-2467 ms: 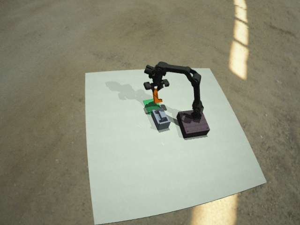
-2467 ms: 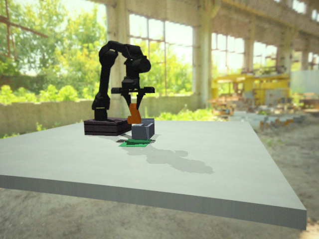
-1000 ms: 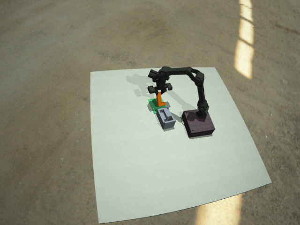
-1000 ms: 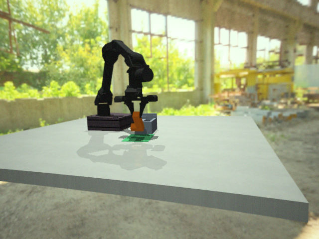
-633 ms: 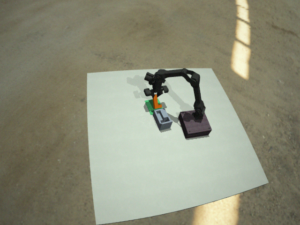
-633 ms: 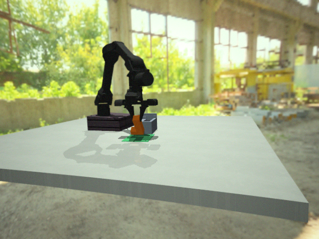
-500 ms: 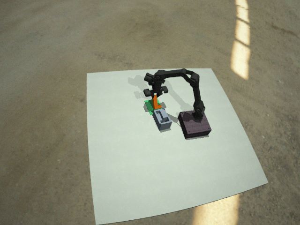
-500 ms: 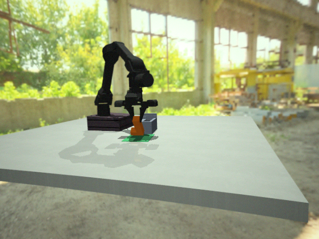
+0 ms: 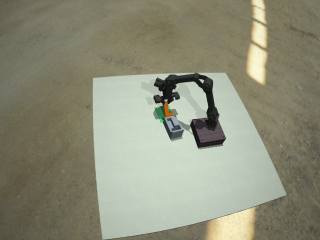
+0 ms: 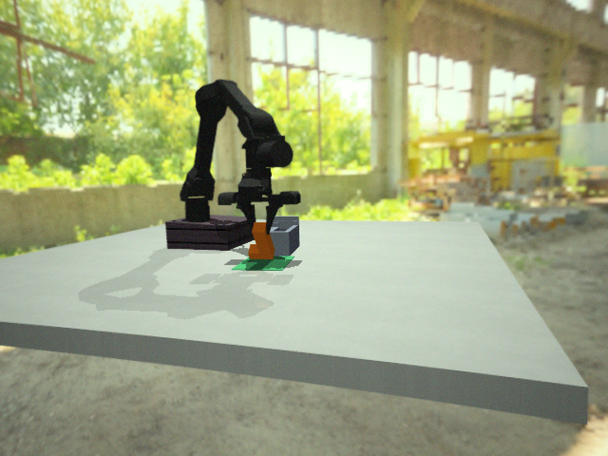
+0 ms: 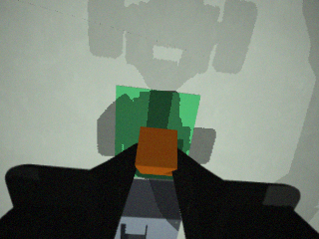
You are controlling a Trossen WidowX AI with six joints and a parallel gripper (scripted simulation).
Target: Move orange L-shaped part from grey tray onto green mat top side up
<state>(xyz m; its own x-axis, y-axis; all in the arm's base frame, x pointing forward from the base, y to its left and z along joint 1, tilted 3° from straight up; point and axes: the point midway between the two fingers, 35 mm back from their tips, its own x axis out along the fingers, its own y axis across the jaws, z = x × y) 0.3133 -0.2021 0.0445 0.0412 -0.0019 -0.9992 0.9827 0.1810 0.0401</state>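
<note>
The orange L-shaped part lies 30 mm to the left of my gripper tip, 30 mm below it and 20 mm behind it. Round my gripper tip: green mat (90 mm below, 20 mm to the left).
</note>
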